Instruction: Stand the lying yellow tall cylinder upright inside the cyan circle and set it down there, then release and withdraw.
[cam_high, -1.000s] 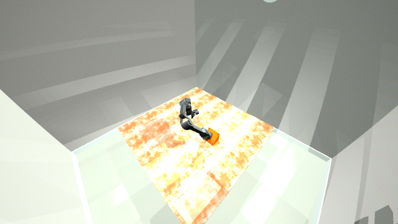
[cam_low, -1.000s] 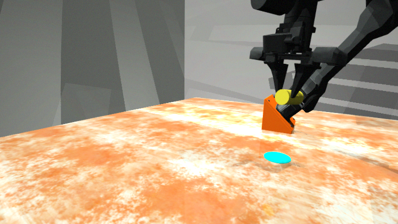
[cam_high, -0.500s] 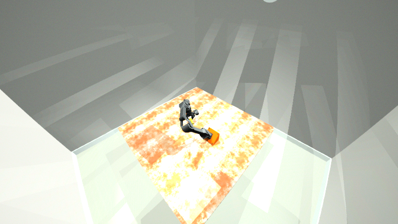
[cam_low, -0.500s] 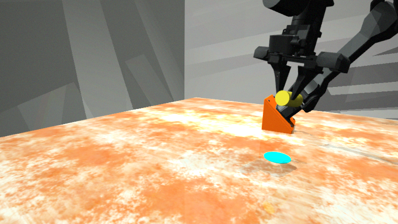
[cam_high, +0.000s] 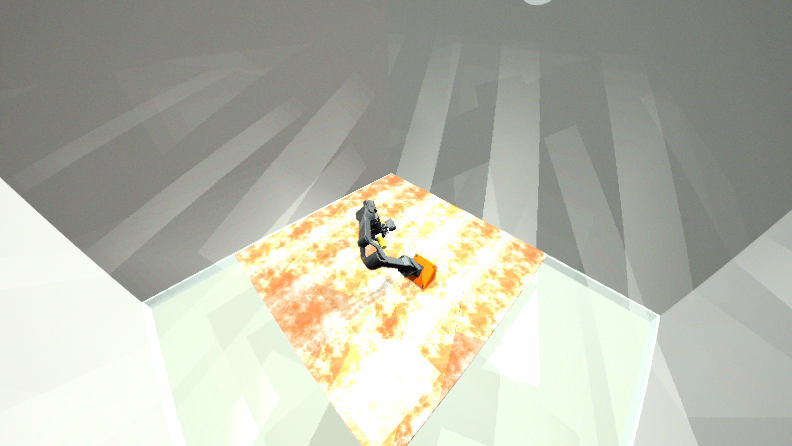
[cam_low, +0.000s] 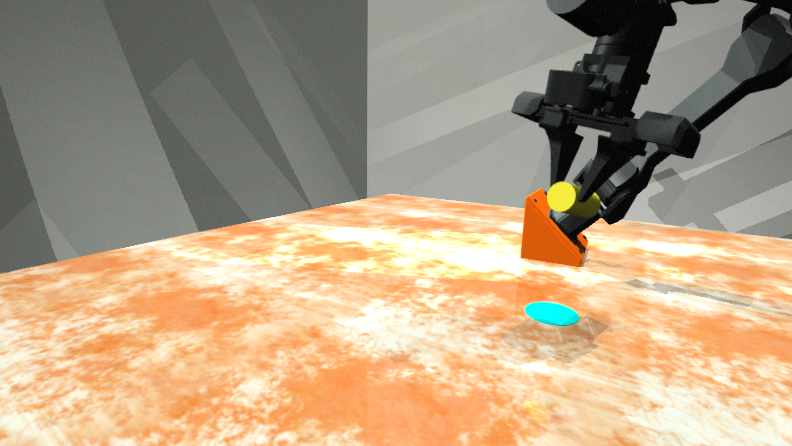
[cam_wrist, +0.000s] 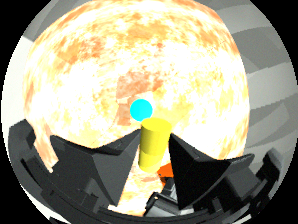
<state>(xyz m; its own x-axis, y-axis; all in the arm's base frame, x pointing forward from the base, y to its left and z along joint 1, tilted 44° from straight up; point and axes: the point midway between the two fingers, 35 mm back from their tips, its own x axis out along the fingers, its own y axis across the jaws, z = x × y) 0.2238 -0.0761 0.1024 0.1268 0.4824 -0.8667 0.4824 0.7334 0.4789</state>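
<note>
The cyan circle is 130 mm below my gripper tip and 10 mm ahead of it. Also, from my gripper tip: yellow tall cylinder 20 mm behind, 10 mm to the left, 10 mm below.
</note>
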